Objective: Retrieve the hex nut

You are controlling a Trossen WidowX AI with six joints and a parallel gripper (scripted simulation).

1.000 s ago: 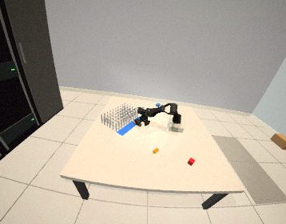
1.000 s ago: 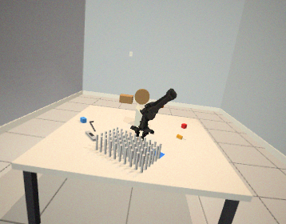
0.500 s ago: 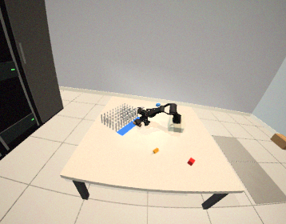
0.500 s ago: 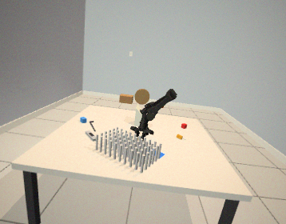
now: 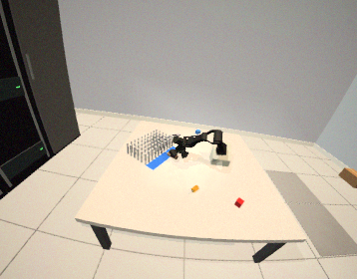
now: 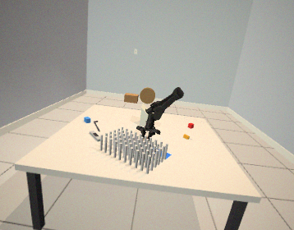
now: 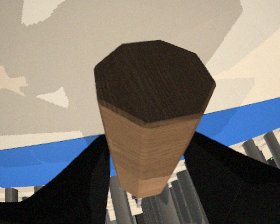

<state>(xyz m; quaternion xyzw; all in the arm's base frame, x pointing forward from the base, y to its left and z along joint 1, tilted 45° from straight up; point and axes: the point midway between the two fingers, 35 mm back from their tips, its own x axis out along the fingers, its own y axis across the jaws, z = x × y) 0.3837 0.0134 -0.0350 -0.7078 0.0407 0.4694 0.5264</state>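
Now: gripper tip 60 mm short of the blue taped strip and 10 mm above it. From my gripper tip the other things lie so: orange-handled tool: 350 mm to the left, 140 mm behind; blue cube: 510 mm to the right, 320 mm behind, 10 mm above; flat grey tool: 370 mm to the right, 30 mm behind.
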